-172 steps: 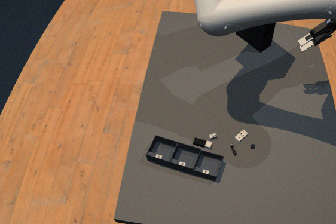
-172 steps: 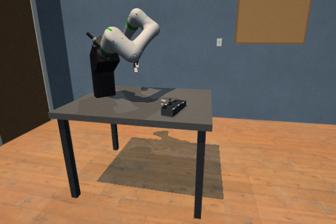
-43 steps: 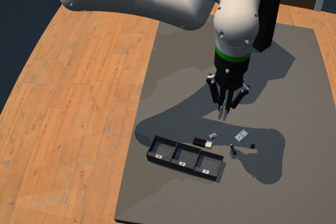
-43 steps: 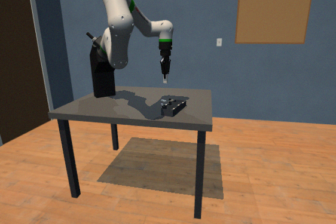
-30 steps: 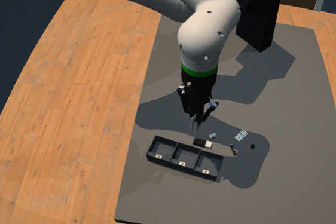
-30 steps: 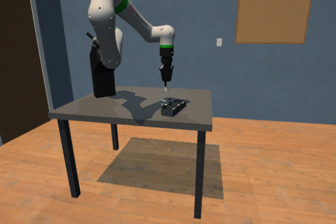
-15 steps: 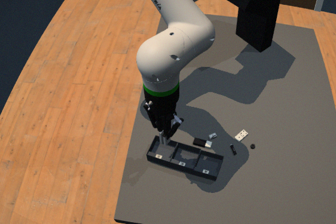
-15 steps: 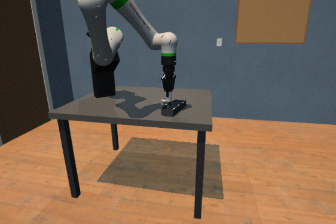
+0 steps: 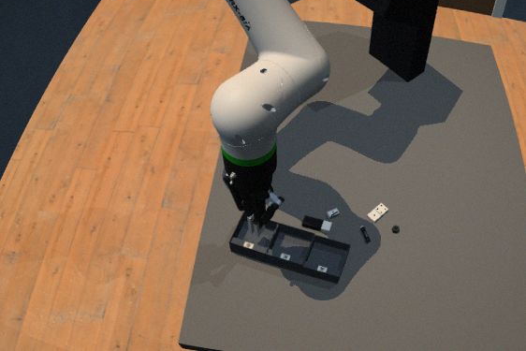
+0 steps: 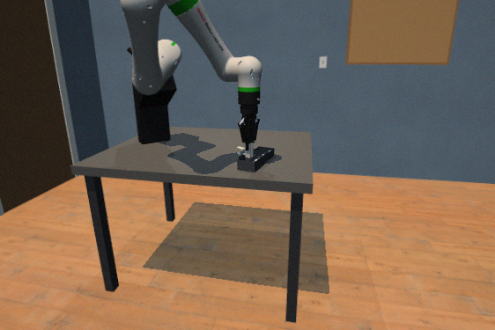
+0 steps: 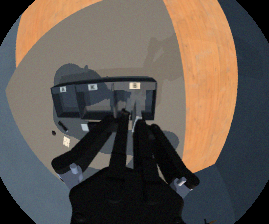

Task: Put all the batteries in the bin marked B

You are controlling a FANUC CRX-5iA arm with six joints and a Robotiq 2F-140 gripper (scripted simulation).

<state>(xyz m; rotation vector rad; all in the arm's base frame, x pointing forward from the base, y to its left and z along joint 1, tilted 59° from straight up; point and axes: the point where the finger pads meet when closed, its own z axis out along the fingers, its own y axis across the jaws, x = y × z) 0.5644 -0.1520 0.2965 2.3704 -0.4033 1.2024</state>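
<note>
My hand is 4 cm short of the black bin, 7 cm to the right of it and 6 cm above it. Also, from my hand: dark cylindrical battery 1 cm ahead, 25 cm to the left, 8 cm below; grey piece 6 cm behind, 18 cm to the left, 7 cm below; white domino 5 cm behind, 29 cm to the left, 8 cm below.
</note>
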